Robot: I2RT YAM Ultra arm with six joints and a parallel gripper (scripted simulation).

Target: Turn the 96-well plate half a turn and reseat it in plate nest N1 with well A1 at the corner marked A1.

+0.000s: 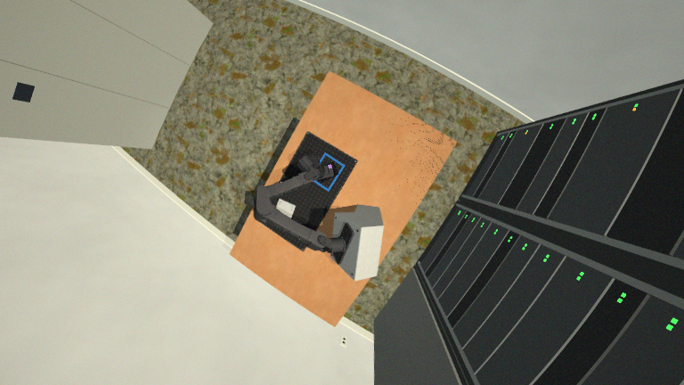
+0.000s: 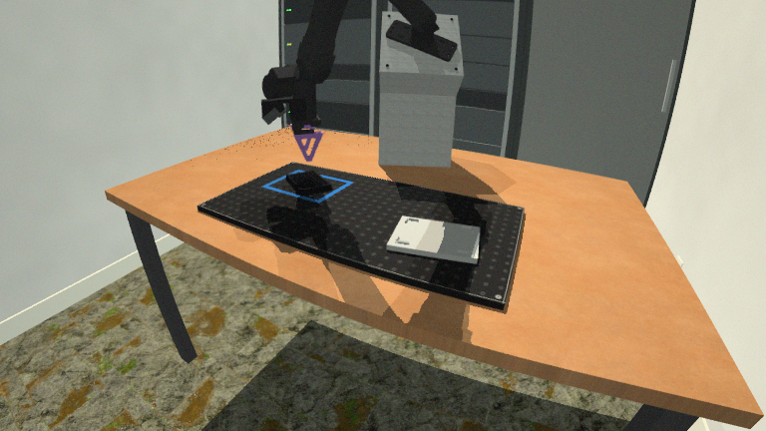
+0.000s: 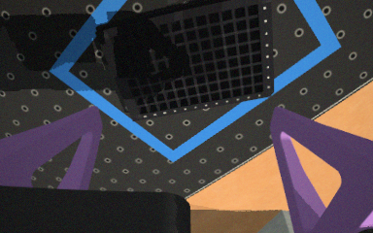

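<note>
Right now the black 96-well plate is 8 cm below my hand. Also, from my hand: plate nest N1: 2 cm ahead, 40 cm to the left, 8 cm below; A1 mark: 5 cm ahead, 48 cm to the left, 8 cm below.
</note>
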